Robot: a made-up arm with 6 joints. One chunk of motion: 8 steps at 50 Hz.
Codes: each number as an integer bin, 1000 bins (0 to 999) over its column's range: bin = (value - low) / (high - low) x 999, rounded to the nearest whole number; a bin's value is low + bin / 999 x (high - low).
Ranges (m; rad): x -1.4..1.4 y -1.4..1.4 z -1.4..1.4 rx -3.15..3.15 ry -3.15..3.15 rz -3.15..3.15
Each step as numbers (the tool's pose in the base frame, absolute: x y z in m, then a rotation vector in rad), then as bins.
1 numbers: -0.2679 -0.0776 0.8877 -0.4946 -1.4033 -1.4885
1 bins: 404 472 816 421 277 263
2 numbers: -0.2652 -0.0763 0.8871 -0.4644 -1.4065 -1.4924
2 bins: 405 472 816 426 276 263
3 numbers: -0.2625 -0.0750 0.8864 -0.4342 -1.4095 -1.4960
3 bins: 406 473 816 431 276 262
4 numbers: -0.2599 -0.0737 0.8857 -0.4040 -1.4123 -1.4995
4 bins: 407 473 816 435 276 262
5 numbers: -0.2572 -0.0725 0.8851 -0.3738 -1.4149 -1.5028
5 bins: 408 474 815 440 275 261
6 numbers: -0.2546 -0.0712 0.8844 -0.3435 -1.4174 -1.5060
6 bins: 409 474 815 445 275 261
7 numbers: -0.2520 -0.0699 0.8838 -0.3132 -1.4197 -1.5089
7 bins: 410 475 815 450 274 260
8 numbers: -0.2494 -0.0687 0.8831 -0.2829 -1.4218 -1.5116
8 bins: 411 475 815 455 274 260
